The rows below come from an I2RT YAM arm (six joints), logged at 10 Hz.
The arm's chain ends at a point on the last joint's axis. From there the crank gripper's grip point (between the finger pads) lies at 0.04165 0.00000 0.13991 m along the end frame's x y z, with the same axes.
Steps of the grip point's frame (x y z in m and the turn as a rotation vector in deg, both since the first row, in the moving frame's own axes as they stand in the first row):
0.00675, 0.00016, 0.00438, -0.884, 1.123, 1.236
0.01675, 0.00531, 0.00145, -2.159, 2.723, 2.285
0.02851, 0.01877, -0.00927, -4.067, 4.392, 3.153
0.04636, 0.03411, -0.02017, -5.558, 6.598, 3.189
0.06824, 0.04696, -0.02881, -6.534, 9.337, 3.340
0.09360, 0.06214, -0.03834, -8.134, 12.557, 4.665
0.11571, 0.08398, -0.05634, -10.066, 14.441, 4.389
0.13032, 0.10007, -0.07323, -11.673, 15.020, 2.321
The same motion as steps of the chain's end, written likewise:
0.00405, -0.00292, 0.00525, -0.884, 1.123, 1.236
0.01029, -0.00171, 0.00372, -2.159, 2.723, 2.285
0.01827, 0.00639, -0.00524, -4.067, 4.392, 3.153
0.03103, 0.01807, -0.01370, -5.558, 6.598, 3.189
0.04669, 0.02843, -0.01918, -6.534, 9.337, 3.340
0.06525, 0.03858, -0.02435, -8.134, 12.557, 4.665
0.08340, 0.05625, -0.03919, -10.066, 14.441, 4.389
0.09635, 0.07080, -0.05470, -11.673, 15.020, 2.321

